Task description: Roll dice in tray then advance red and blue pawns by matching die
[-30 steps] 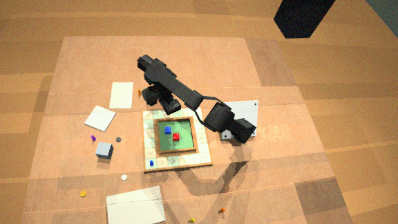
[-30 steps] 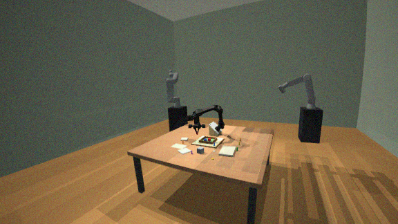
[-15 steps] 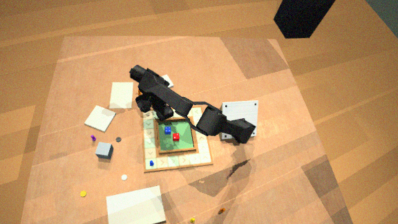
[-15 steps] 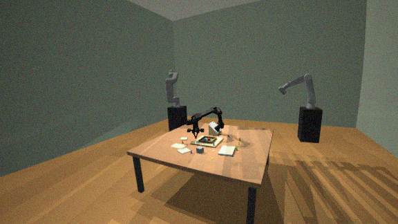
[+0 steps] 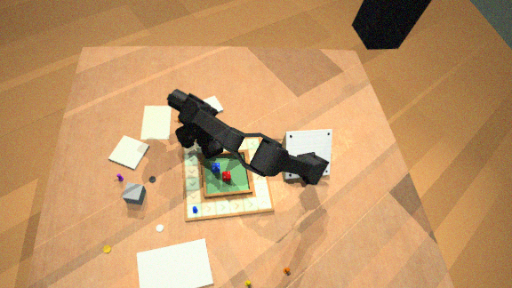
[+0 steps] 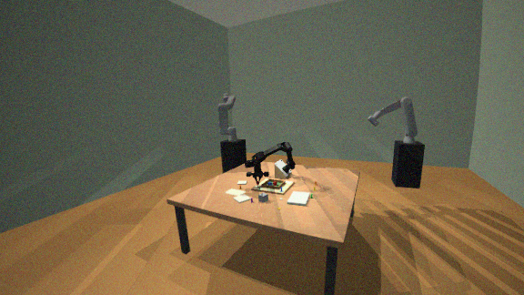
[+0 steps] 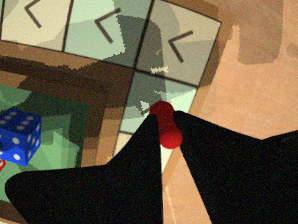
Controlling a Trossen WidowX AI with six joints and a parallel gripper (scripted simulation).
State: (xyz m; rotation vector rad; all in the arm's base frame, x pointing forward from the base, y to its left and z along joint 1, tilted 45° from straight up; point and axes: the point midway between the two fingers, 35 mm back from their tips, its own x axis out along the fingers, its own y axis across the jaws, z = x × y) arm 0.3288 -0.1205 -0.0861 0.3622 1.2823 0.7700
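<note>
My gripper tip is 10 mm below the red pawn. Also, from my gripper tip: blue pawn (60 mm ahead, 220 mm to the left); red die (60 mm behind, 130 mm to the left, 10 mm below); blue die (30 mm behind, 90 mm to the left, 10 mm below).
</note>
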